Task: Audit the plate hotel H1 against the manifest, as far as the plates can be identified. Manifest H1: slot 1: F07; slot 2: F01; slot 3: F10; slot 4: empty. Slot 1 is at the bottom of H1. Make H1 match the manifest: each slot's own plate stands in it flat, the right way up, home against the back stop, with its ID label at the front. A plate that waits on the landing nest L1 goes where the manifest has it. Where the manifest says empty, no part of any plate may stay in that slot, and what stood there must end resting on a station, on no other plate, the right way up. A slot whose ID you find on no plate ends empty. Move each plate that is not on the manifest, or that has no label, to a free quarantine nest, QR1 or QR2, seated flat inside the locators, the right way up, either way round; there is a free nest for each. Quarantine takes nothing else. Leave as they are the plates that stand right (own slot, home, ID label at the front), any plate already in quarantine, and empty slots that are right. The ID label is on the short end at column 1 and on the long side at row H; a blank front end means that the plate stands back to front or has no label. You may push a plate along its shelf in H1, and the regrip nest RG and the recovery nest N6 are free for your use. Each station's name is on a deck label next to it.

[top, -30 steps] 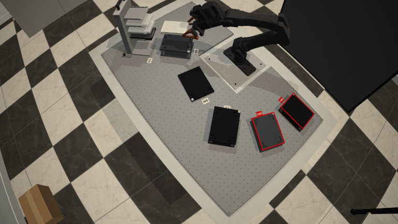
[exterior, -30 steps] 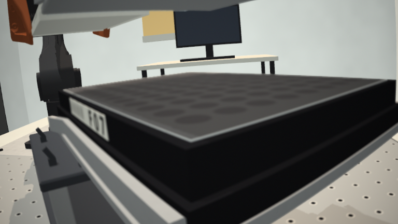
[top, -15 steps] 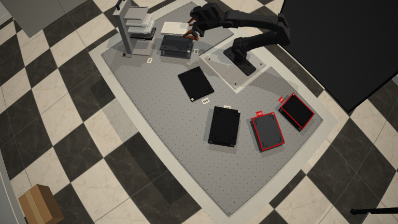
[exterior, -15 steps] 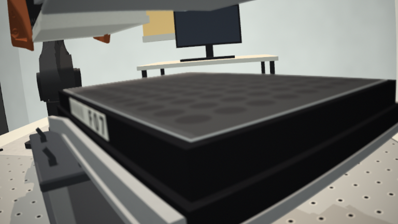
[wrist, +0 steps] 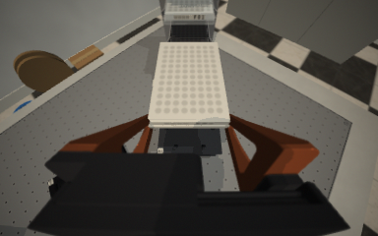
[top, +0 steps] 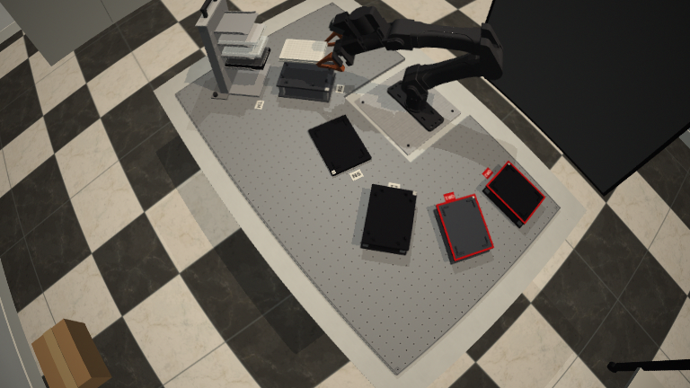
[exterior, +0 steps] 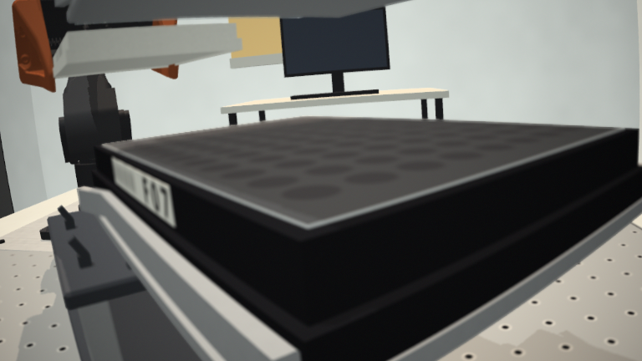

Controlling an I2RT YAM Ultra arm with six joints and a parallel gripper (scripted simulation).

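Right now my hand is 4 cm to the left of the white well plate, 4 cm short of it and 1 cm below it. The rest, counted from my hand: clear plate: 18 cm to the right, 16 cm ahead, 1 cm above; then black plate: 18 cm to the right, 16 cm ahead, 4 cm below; then regrip nest RG: 10 cm below, 4 cm to the right, 4 cm ahead.
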